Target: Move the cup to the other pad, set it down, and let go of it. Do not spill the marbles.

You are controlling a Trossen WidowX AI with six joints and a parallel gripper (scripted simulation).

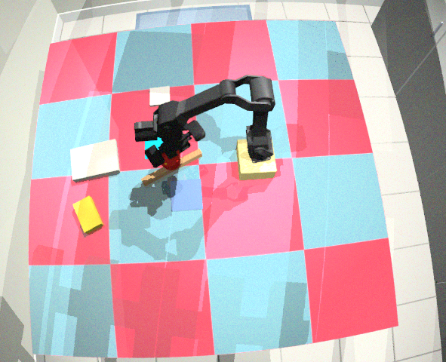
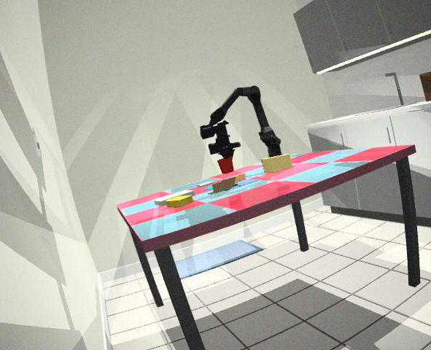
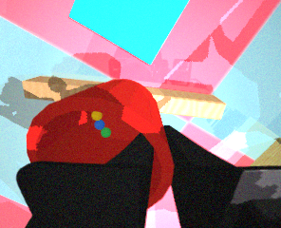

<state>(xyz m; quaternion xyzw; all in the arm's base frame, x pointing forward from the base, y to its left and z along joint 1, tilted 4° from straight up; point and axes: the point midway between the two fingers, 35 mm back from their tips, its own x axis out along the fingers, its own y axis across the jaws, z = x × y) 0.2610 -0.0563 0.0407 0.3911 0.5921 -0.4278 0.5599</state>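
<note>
My gripper tip is 90 mm above the wooden plank, 30 mm short of it and 10 mm to the right of it. Also, from my gripper tip: white pad 280 mm to the right, 90 mm below, 20 mm ahead; red cup 30 mm ahead, 10 mm to the left; white slab 300 mm ahead, 90 mm to the right, 80 mm below.
</note>
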